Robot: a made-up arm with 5 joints.
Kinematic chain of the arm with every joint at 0, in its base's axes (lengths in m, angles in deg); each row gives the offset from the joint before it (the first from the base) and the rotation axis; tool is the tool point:
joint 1: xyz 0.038 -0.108 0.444 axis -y
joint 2: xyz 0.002 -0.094 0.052 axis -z
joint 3: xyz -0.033 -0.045 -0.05 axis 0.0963 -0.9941 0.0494
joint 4: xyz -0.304 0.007 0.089 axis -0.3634 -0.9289 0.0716
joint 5: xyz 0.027 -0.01 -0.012 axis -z
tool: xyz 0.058 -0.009 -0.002
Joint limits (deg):
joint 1: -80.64..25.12
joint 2: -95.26..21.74
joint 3: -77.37..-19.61
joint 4: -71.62..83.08
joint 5: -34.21..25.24
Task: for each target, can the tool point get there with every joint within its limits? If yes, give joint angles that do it. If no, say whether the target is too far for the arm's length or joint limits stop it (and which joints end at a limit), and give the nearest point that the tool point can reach.
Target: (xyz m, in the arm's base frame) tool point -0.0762 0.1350 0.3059
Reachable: no: joint limits stop it (at a limit: joint 1, joint 2, joint 3, joint 4, joint 5) | nearest point -0.2503 -0.0938 0.4301 | short by 0.313 m
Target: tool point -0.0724 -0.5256 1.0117
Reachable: no: too far | nearest point -0.0212 -0.3766 0.7486 | short by 0.307 m
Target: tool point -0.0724 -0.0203 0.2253
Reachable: no: joint limits stop it (at a limit: joint 1, joint 2, joint 3) | nearest point -0.2471 -0.1069 0.4252 | short by 0.279 m
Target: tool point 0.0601 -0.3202 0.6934
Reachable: yes | joints -14.28 -60.55 -67.51 -51.77 4.30
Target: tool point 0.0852 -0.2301 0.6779
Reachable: yes | joints -23.64 2.50 -66.26 1.70 0.43
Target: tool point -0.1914 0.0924 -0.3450
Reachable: no: too far | nearest point -0.2686 -0.1188 0.4104 | short by 0.788 m
